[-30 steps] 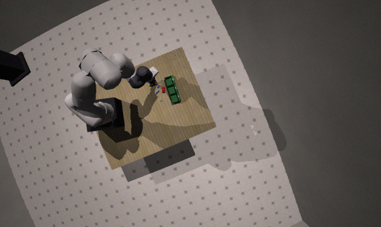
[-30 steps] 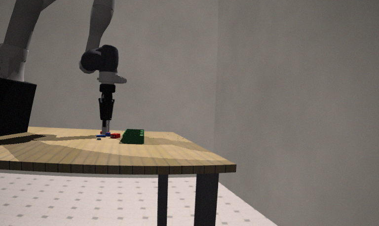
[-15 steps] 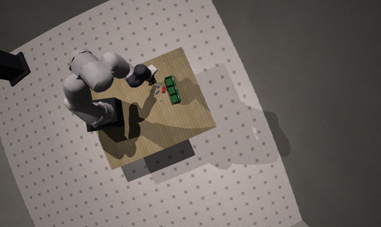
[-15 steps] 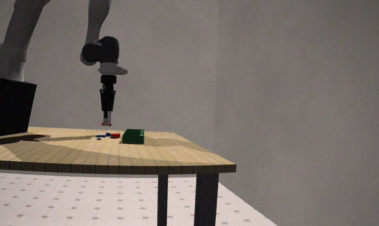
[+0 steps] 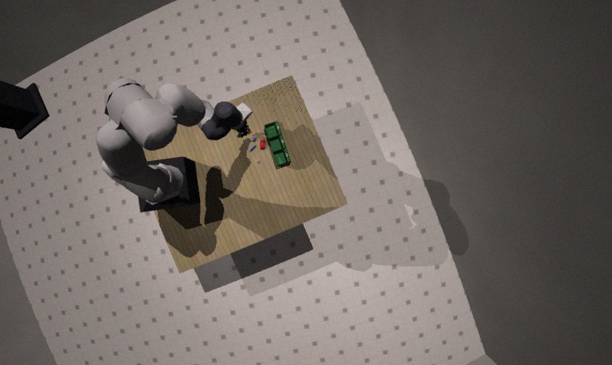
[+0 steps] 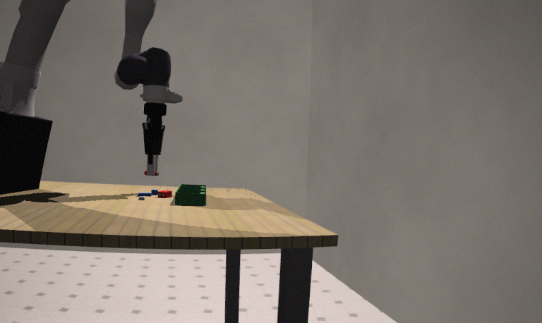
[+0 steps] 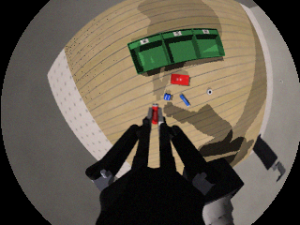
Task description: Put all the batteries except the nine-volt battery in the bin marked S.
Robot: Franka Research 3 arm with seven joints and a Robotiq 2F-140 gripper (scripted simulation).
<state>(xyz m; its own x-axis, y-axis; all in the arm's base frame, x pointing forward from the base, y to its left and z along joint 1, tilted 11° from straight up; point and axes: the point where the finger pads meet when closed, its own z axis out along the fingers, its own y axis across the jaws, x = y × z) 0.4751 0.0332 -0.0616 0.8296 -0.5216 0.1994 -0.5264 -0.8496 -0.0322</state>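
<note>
My hand is 140 mm to the left of the green bin row, 110 mm short of it and 80 mm above it. Also, from my hand: grey button cell 170 mm to the right, 90 mm below, 50 mm behind; red block-shaped battery 100 mm to the right, 90 mm below, 20 mm ahead; blue battery 90 mm below, 80 mm to the right, 30 mm behind.
</note>
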